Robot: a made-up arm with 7 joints.
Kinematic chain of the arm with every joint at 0, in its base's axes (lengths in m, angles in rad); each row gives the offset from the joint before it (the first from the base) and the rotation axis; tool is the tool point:
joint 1: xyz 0 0 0.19 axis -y
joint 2: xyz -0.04 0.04 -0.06 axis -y
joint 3: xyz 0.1 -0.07 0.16 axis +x
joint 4: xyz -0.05 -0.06 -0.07 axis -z
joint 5: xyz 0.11 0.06 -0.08 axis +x
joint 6: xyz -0.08 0.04 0 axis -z
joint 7: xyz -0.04 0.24 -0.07 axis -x
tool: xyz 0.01 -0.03 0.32
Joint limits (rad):
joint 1: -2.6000..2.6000
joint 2: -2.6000..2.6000
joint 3: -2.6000..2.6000
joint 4: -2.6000..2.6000
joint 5: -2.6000..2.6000
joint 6: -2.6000..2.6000
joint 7: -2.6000..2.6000
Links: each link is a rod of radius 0.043 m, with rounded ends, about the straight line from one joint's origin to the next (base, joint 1, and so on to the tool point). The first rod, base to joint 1, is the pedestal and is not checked.
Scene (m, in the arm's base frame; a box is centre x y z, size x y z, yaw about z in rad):
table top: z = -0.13
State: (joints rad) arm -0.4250 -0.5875 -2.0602 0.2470 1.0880 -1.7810 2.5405
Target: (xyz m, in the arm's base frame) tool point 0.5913 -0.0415 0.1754
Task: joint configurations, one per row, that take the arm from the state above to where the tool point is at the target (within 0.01 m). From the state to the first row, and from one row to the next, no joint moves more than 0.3 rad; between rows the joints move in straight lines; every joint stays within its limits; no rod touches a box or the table.
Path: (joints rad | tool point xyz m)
1: -0.1934 -0.3397 -2.1126 0.4582 1.1264 -1.6105 2.5524 | -0.2233 -0.5045 0.1733
2: 0.0381 -0.0920 -2.1651 0.6694 1.1648 -1.4401 2.5643 | -0.0788 -0.4848 0.0015
3: 0.2697 0.1558 -2.2175 0.8806 1.2032 -1.2696 2.5762 | 0.1513 -0.4441 0.0198
4: 0.5012 0.4035 -2.2699 1.0918 1.2416 -1.0991 2.5881 | 0.2872 -0.3755 0.2274
5: 0.7328 0.6513 -2.3224 1.3030 1.2800 -0.9287 2.6000 | 0.2130 -0.2769 0.4867
6: 0.5506 0.3639 -2.1844 1.4435 1.1944 -0.8118 2.5848 | 0.3764 -0.1845 0.4406
7: 0.3685 0.0766 -2.0464 1.5839 1.1088 -0.6949 2.5696 | 0.5070 -0.1015 0.3290
8: 0.1863 -0.2108 -1.9083 1.7244 1.0233 -0.5779 2.5544 | 0.5913 -0.0415 0.1754

